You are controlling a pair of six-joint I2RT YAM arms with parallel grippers.
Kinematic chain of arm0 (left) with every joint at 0, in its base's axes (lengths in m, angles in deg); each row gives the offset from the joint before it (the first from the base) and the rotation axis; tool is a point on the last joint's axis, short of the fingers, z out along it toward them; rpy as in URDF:
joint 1: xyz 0 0 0.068 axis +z
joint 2: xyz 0.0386 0.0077 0.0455 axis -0.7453 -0.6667 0
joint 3: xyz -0.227 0.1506 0.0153 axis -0.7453 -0.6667 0
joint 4: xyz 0.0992 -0.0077 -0.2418 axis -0.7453 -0.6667 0
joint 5: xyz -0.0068 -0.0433 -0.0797 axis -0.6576 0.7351 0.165
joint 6: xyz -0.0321 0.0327 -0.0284 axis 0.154 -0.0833 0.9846
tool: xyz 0 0 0 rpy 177.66 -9.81 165.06
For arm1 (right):
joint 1: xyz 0 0 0.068 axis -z
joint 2: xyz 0.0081 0.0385 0.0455 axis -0.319 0.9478 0
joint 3: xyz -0.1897 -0.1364 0.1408 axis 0.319 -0.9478 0
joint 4: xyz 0.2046 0.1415 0.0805 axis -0.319 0.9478 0
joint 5: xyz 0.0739 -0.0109 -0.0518 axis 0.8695 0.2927 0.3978
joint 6: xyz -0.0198 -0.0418 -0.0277 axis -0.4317 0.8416 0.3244
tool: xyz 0 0 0 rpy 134.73 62.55 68.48
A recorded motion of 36 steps. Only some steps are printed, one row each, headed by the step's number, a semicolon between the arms.
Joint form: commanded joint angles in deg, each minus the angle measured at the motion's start. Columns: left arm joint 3, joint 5, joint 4, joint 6, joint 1, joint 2; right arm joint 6, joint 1, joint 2, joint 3, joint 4, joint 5.
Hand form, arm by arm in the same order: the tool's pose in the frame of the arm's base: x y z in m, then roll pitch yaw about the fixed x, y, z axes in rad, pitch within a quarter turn. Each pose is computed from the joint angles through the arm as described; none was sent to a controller.
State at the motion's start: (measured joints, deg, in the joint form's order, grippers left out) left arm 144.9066 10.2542 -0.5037 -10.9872 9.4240 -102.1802; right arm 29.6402 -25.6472 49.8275 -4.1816 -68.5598 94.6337
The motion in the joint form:
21: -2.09 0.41 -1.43 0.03 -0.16 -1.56; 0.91 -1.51 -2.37 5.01 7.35 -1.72
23: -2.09 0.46 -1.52 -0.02 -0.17 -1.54; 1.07 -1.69 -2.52 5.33 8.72 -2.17
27: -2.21 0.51 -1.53 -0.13 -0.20 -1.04; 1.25 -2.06 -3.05 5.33 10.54 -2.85
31: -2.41 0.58 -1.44 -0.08 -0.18 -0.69; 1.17 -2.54 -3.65 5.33 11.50 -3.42
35: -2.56 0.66 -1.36 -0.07 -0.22 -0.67; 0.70 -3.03 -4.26 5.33 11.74 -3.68
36: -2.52 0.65 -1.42 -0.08 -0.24 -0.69; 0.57 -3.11 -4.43 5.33 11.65 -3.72
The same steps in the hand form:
21: 0.2716 -0.2305 0.1273 -2.7329 0.3585 2.8573; 0.1718 0.1971 0.1707 2.3820 0.0968 3.0884
23: 0.2714 -0.2305 0.1274 -2.7330 0.3574 2.8559; 0.1707 0.1967 0.1713 2.3982 0.0931 3.0903
27: 0.2708 -0.2302 0.1298 -2.7302 0.3638 2.8543; 0.1675 0.1953 0.1714 2.4218 0.0876 3.0942
31: 0.2702 -0.2297 0.1310 -2.7271 0.3669 2.8559; 0.1648 0.1950 0.1727 2.4317 0.0887 3.0966
35: 0.2696 -0.2296 0.1305 -2.7262 0.3656 2.8551; 0.1625 0.1956 0.1749 2.4286 0.0903 3.0961
36: 0.2696 -0.2297 0.1305 -2.7267 0.3651 2.8545; 0.1623 0.1958 0.1757 2.4254 0.0922 3.0950

